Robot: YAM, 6 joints.
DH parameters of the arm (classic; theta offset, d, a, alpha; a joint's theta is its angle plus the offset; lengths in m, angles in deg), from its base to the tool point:
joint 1: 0 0.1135 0.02 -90
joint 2: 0 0 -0.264 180
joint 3: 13.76 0 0.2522 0
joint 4: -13.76 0 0.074 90
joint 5: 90 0 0 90
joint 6: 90 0.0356 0 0
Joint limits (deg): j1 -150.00..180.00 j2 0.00..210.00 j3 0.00..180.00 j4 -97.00..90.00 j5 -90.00..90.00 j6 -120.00..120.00
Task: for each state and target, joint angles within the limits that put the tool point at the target. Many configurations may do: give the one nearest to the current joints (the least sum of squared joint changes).
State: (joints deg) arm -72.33 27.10 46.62 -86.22 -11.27 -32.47
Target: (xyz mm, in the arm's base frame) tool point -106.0 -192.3 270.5
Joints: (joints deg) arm -119.43 71.36 60.24 -61.88 -3.51 -32.47
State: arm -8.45 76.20 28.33 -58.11 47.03 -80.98
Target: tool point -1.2 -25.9 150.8
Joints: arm -0.96 106.31 1.79 -97.00 46.72 -80.98
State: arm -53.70 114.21 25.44 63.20 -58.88 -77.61
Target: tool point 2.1 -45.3 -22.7
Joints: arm -103.44 139.39 0.00 33.20 -20.68 -77.61
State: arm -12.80 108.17 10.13 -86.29 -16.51 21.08
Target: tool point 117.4 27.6 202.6
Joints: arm 6.45 74.88 41.55 -97.00 -23.59 21.08
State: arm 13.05 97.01 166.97 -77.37 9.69 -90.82
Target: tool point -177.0 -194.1 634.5
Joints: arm 46.04 60.59 180.00 -39.76 11.91 -90.82
